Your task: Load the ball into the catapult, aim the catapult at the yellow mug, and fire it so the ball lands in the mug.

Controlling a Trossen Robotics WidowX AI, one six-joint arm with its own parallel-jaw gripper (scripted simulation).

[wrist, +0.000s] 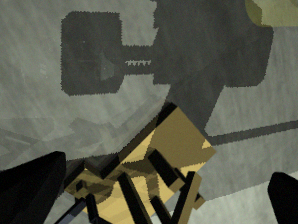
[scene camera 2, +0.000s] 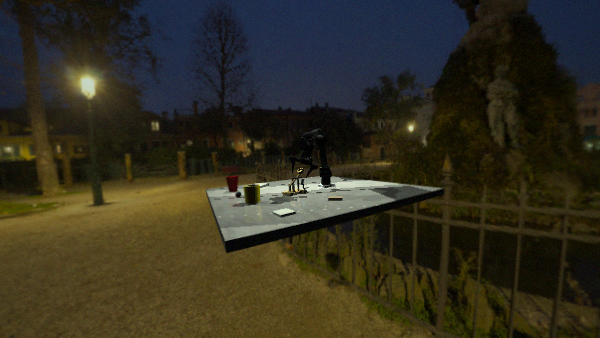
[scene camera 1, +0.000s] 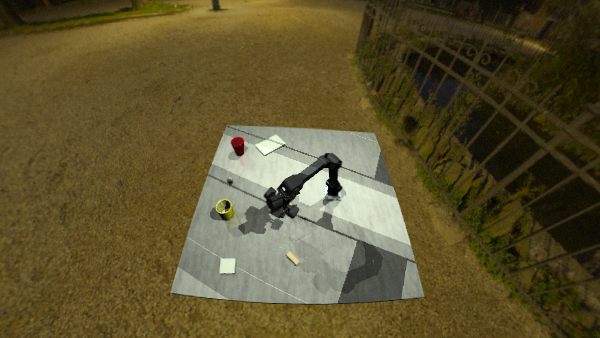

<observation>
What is the gripper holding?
Nothing.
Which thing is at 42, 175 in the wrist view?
The gripper.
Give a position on a catapult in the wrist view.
At 164, 157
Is the gripper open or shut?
Open.
</observation>
